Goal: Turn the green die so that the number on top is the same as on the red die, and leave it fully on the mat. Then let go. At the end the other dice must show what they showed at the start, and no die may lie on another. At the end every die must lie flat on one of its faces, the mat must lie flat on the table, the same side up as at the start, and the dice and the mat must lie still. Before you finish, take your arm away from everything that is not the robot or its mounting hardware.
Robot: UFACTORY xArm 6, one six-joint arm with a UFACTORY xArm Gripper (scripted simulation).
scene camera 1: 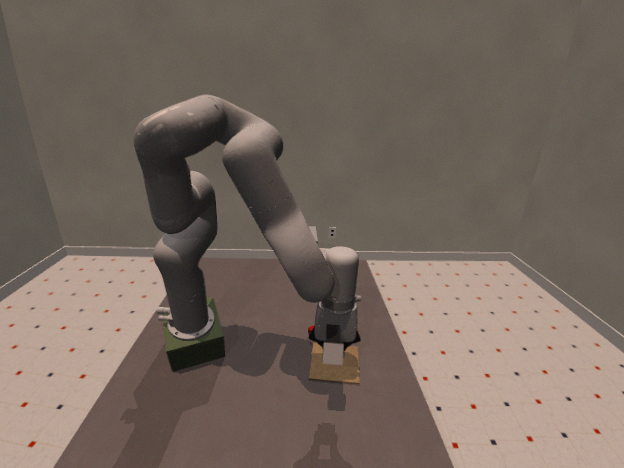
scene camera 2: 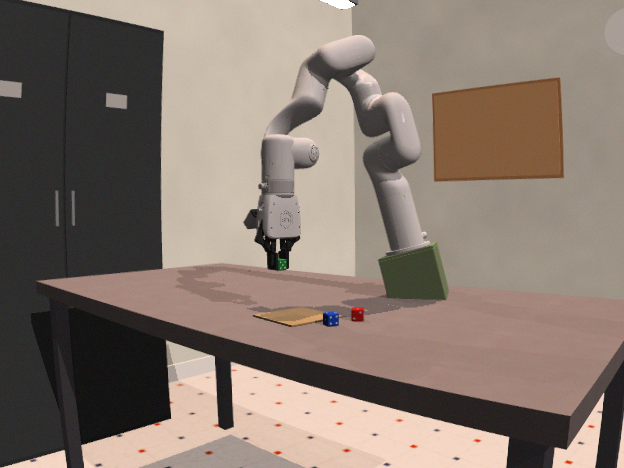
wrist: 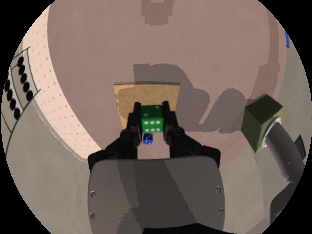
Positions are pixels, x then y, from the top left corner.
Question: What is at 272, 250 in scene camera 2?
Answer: The gripper.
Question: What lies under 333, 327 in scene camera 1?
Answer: The gripper.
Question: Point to a tan mat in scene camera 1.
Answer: At 349, 372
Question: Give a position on a tan mat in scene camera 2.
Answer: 300, 316
